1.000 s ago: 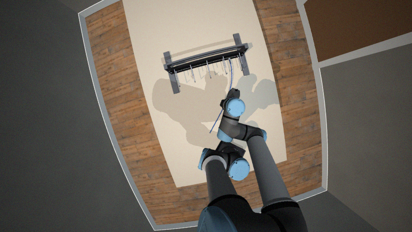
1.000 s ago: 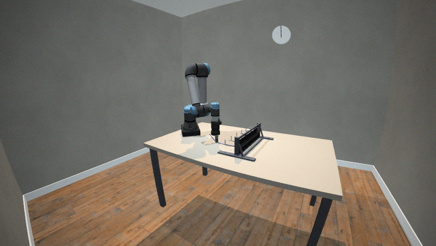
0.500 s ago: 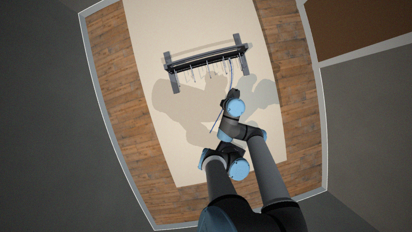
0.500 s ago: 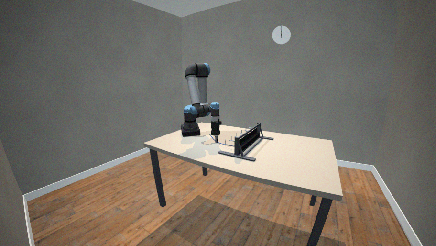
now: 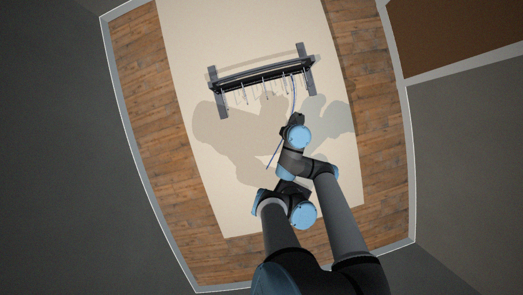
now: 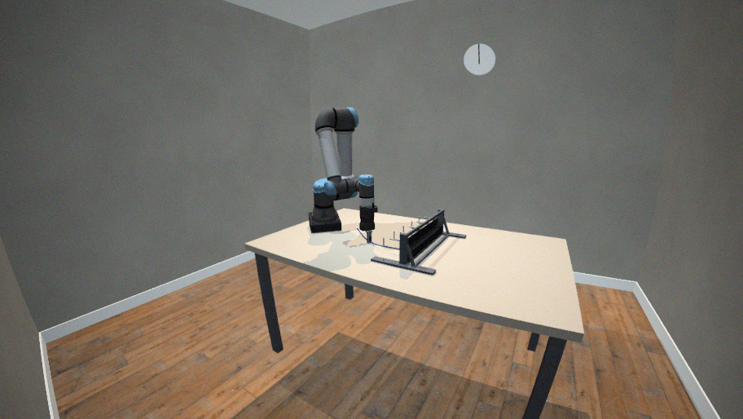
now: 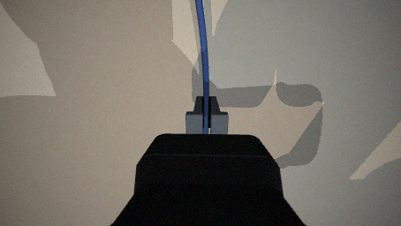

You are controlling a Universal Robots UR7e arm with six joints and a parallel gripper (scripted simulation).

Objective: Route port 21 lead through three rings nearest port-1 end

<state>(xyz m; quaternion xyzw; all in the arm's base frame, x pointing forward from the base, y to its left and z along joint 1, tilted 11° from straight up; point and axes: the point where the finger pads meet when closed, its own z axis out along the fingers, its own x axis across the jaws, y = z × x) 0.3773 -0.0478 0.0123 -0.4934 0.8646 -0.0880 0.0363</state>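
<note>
The patch panel lies 28 cm ahead of my hand, 8 cm to the left of it and 5 cm above it.
</note>
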